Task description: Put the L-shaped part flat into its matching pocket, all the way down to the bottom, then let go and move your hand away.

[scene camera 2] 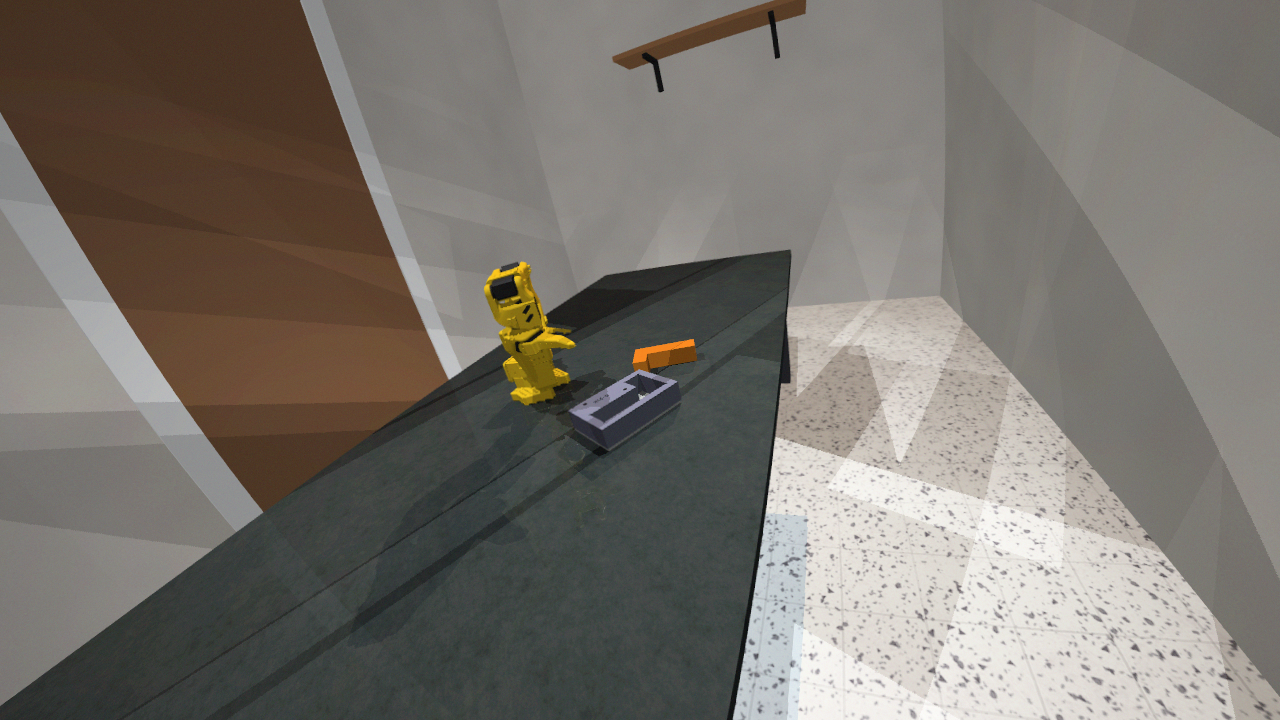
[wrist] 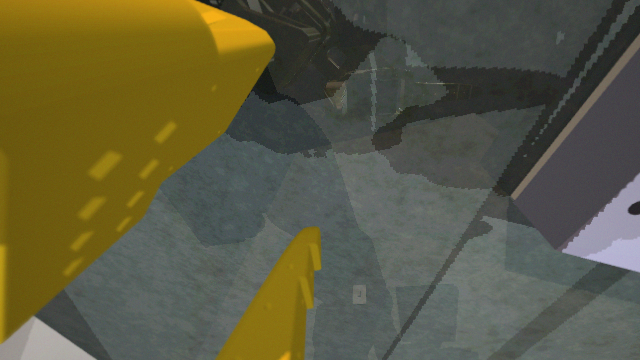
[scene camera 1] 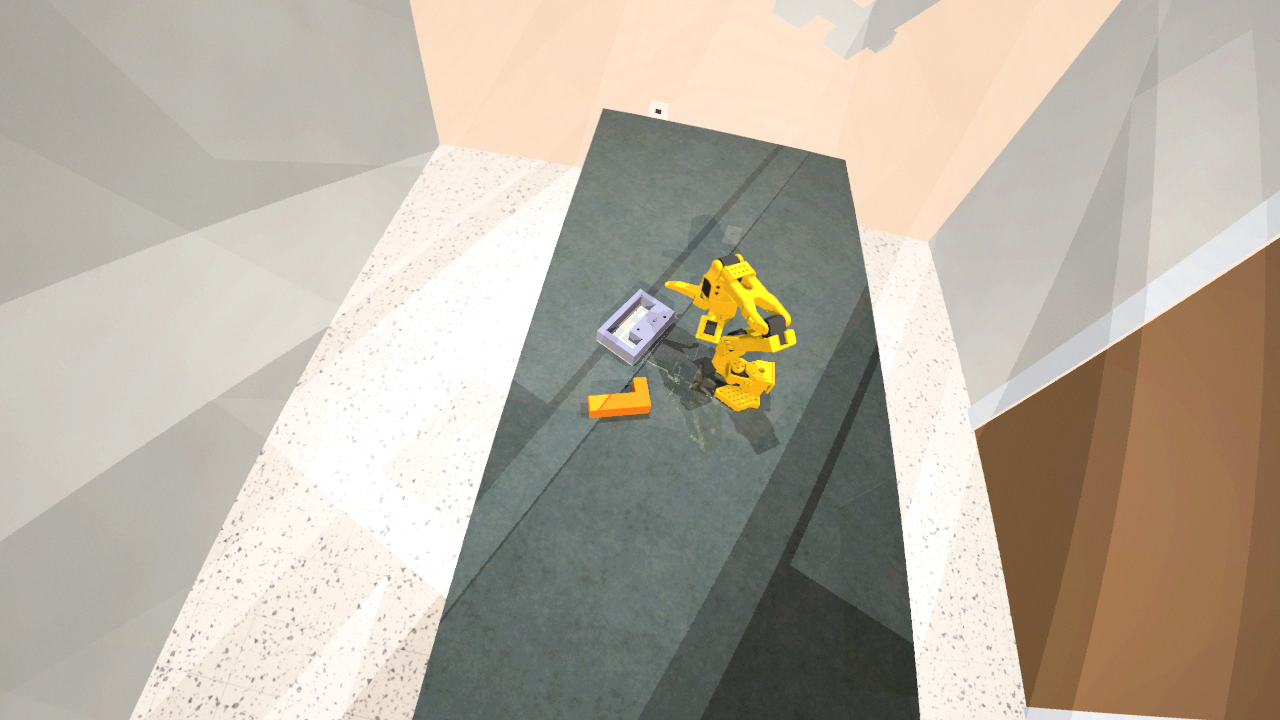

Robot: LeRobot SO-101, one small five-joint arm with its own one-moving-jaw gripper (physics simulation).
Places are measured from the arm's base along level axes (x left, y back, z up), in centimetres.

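Where they show: end effector, tool point: (scene camera 2: 536, 380) (wrist: 319, 242); arm's base, origin of the base link: (scene camera 2: 551, 389) (scene camera 1: 727, 383).
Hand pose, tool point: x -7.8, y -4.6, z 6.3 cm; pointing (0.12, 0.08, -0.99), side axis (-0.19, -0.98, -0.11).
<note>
Each offset is from my tool point to the top centre of the thing. Level surfaces: height alone.
The orange L-shaped part {dx +15.8, dy -16.2, dz -3.3 cm} (scene camera 1: 619, 403) (scene camera 2: 669, 355) lies flat on the table, beside the pocket block and apart from it. The lilac-grey block {dx -0.5, dy -15.1, dz -2.7 cm} (scene camera 1: 652, 324) (scene camera 2: 640, 419) (wrist: 575, 197) with the recessed pocket stands on the table; its pocket is empty. In the wrist view a corner of the block shows at the right edge, and the L-shaped part does not show. My gripper (scene camera 1: 687, 308) (scene camera 2: 556, 360) is fully open and empty, above the table between the block and the arm's base. In the wrist view its notched fixed jaw (wrist: 280, 310) shows; the moving jaw is out of the picture.
The dark green-grey table {dz -6.3 cm} (scene camera 1: 572, 555) (scene camera 2: 626, 573) carries everything. The yellow arm base (scene camera 1: 744, 389) (scene camera 2: 535, 391) stands near the block, and a large yellow arm section (wrist: 100, 125) fills the wrist view's upper left. The table's long edge runs past the block and part.
</note>
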